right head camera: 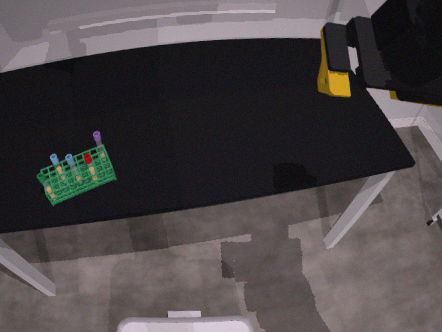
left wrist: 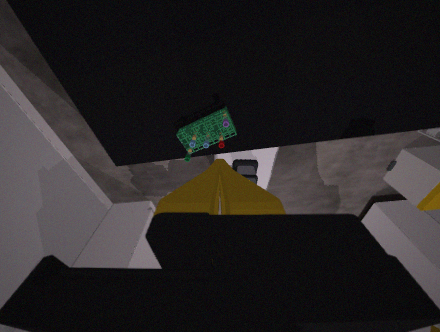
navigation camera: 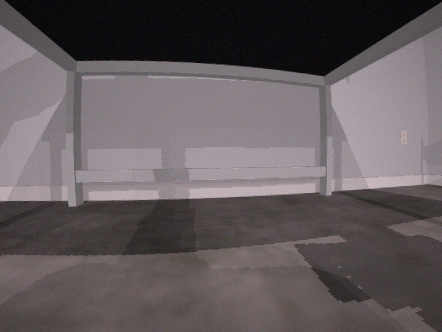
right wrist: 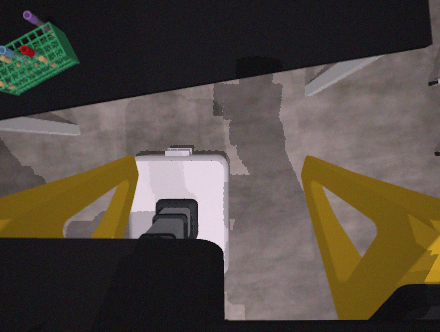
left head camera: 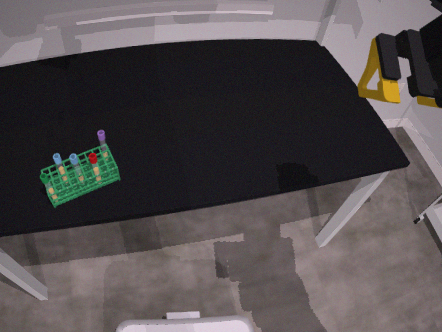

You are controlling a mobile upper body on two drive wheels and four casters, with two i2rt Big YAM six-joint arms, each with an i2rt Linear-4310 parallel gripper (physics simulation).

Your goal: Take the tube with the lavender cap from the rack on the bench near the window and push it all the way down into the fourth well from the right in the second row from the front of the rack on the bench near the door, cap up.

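Frame: origin at the left arm's base, x ahead, y left, z up, level; millimetres.
Where they show: left gripper, fingertip midpoint: [left wrist: 219,165]; right gripper, fingertip midpoint: [right head camera: 357,89] [right wrist: 219,165] [left head camera: 390,95].
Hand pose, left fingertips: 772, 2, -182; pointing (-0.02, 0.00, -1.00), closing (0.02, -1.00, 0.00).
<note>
Each offset is from my left fingertips to the centre of the thing, as dx, dy, dz. "spot": to the spot under its first point. Level surfaces: height alone.
A tube with a lavender cap {-107, -20, -402} [left head camera: 101,135] [right head camera: 97,136] [left wrist: 226,123] [right wrist: 31,17] stands upright at the back right corner of a green rack {-173, +45, -437} [left head camera: 86,192] [right head camera: 84,192] [left wrist: 181,140] [right wrist: 65,57] on a black bench {dz -466} [left head camera: 210,120] [right head camera: 210,120] [left wrist: 300,65] [right wrist: 175,45]. Its cap sticks up above the rack. My left gripper [left wrist: 219,165] is shut and empty, apart from the rack. My right gripper [right wrist: 219,165] is open and empty, well away from the rack, which shows at the upper left of the right wrist view. Which bench this is, and a second rack, I cannot tell from the frames.
The rack also holds two blue-capped tubes {spot: -186, +83, -347} [left head camera: 57,158] {spot: -189, +37, -348} [left head camera: 74,159], a red-capped tube {spot: -189, -10, -347} [left head camera: 92,158] and a green-capped tube {spot: -245, +106, -347} [left head camera: 44,178]. Bench legs [left head camera: 350,210] [right head camera: 355,212] [navigation camera: 75,140] stand below the top. My white base [left head camera: 185,325] [right wrist: 212,185] is in front of the bench.
</note>
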